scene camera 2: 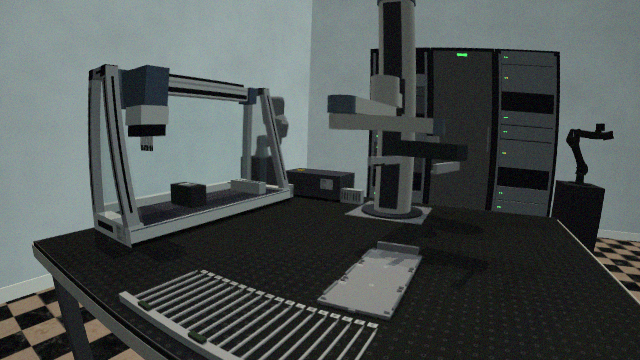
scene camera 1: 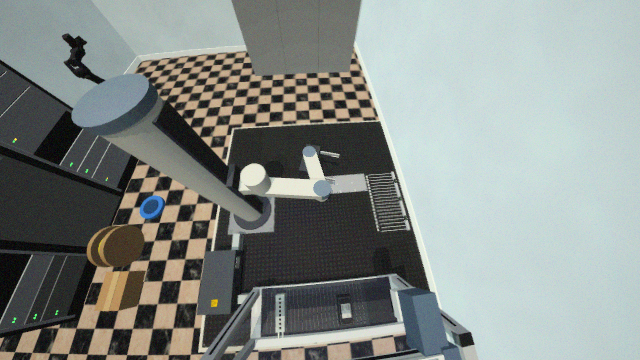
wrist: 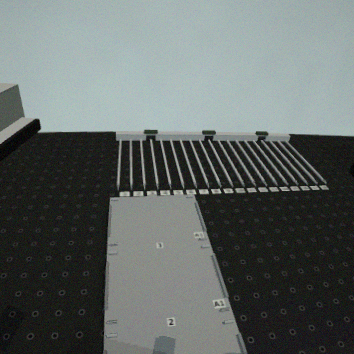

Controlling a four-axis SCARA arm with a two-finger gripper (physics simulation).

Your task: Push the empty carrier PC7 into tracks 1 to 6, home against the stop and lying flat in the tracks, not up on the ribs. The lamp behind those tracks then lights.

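Places are measured from the arm's base along level axes (x ahead, y left, z up), in millimetres.
Where they show: gripper, fingertip midpoint: (scene camera 2: pixel 400 165) (scene camera 1: pixel 337 167) (wrist: pixel 194 124); arm's base at its link origin: (scene camera 2: pixel 391 214) (scene camera 1: pixel 253 211).
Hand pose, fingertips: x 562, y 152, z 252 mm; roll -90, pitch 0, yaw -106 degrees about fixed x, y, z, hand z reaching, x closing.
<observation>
Each offset is from my fingertips to the top centre of the thing. "*": to the spot under its first point.
The empty carrier PC7 @[72 mm ahead, 8 mm right, 209 mm down] (scene camera 1: pixel 352 184) (scene camera 2: pixel 372 282) (wrist: pixel 155 280) is a flat light-grey plate on the table with a raised rear end. Its front end is just short of the number tags. In the wrist view that end spans tags 1 to 6. The ribbed tracks end at a light stop bar (scene camera 2: pixel 170 324) (wrist: pixel 180 136). The lamp @[446 mm ahead, 17 mm right, 217 mm down] (wrist: pixel 151 133) behind the low-numbered tracks is dark green, unlit. My gripper (scene camera 1: pixel 331 167) (scene camera 2: pixel 414 164) is open and empty, high above the table. One finger overlaps the carrier's rear in scene camera 1. The carrier's rear is outside the wrist view.
The arm's column (scene camera 1: pixel 200 160) (scene camera 2: pixel 395 190) stands behind the carrier. A gantry frame (scene camera 1: pixel 325 337) (scene camera 2: pixel 210 217) with a black block @[* 33 mm back, 714 mm right, 119 mm down] (scene camera 1: pixel 345 307) (scene camera 2: pixel 188 194) stands on the table's other side. A dark grey box (scene camera 1: pixel 217 282) (scene camera 2: pixel 320 184) stands near the column.
</observation>
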